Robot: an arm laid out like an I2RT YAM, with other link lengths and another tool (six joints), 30 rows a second.
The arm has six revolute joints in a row. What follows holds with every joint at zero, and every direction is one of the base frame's.
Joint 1 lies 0.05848 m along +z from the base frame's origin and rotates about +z.
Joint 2 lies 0.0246 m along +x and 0.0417 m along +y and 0.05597 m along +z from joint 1 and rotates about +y.
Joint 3 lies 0.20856 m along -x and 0.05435 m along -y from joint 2 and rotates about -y.
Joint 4 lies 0.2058 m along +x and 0.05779 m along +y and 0.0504 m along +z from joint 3 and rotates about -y.
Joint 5 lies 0.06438 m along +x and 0.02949 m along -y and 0.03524 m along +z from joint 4 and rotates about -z.
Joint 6 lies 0.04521 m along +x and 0.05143 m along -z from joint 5 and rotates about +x.
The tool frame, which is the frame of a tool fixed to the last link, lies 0.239 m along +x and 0.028 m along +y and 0.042 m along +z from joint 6; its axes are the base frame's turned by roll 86.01, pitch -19.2 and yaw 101.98 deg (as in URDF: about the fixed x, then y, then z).
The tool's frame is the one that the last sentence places.
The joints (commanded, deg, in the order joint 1, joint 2, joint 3, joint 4, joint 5, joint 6), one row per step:
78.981, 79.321, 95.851, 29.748, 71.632, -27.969
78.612, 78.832, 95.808, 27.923, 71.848, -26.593
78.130, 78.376, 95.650, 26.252, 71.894, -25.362
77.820, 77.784, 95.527, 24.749, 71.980, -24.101
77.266, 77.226, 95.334, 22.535, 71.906, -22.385
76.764, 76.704, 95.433, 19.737, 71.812, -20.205
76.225, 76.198, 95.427, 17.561, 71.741, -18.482
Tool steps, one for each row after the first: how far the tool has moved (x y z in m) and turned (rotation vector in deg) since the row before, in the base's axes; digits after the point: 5 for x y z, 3 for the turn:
0.00207, -0.00292, -0.00241, 0.018, 0.461, -0.212
0.00232, -0.00251, -0.00240, -0.137, 0.341, -0.248
0.00129, -0.00347, -0.00134, 0.233, 0.303, -0.106
0.00250, -0.00240, -0.00305, -0.137, 0.388, -0.146
0.00229, -0.00222, -0.00299, 0.001, 0.475, 0.003
0.00226, -0.00310, -0.00244, 0.051, 0.382, -0.154

